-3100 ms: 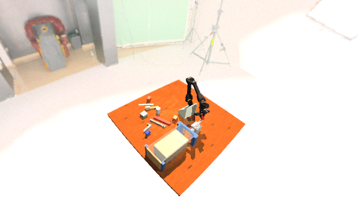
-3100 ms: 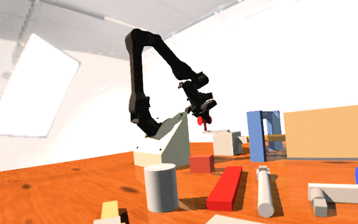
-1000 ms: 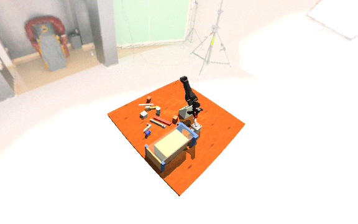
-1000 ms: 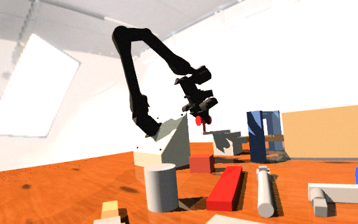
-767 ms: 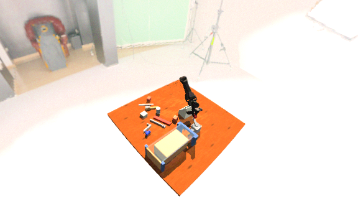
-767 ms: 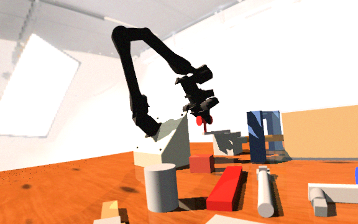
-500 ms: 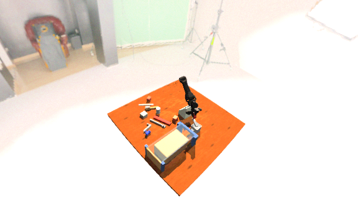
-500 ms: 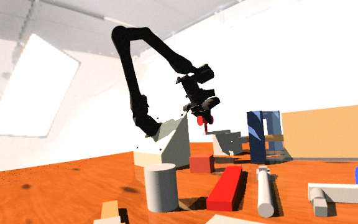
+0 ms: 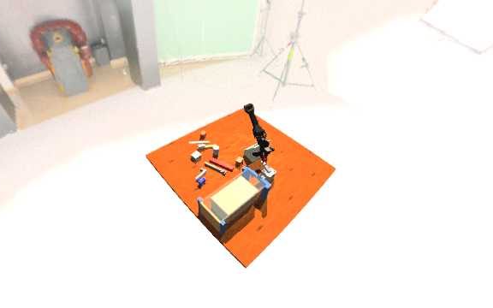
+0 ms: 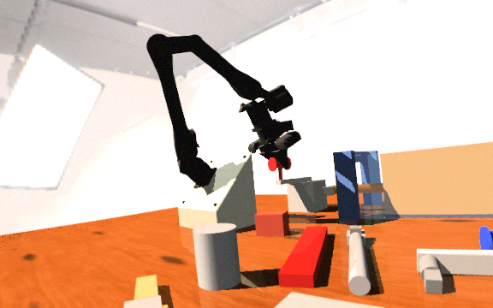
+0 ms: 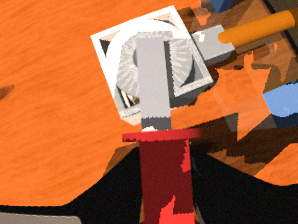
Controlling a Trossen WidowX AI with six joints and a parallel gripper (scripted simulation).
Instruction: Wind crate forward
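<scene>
The frame is 19 cm ahead of my gripper tip, 7 cm to the left of it and 3 cm below it. From my gripper tip the other things lie so: winch: 10 cm below, 7 cm to the left, 1 cm ahead; then red knob: 2 cm to the right, 1 cm behind; then red bar: 30 cm to the right, 21 cm ahead, 13 cm below.
</scene>
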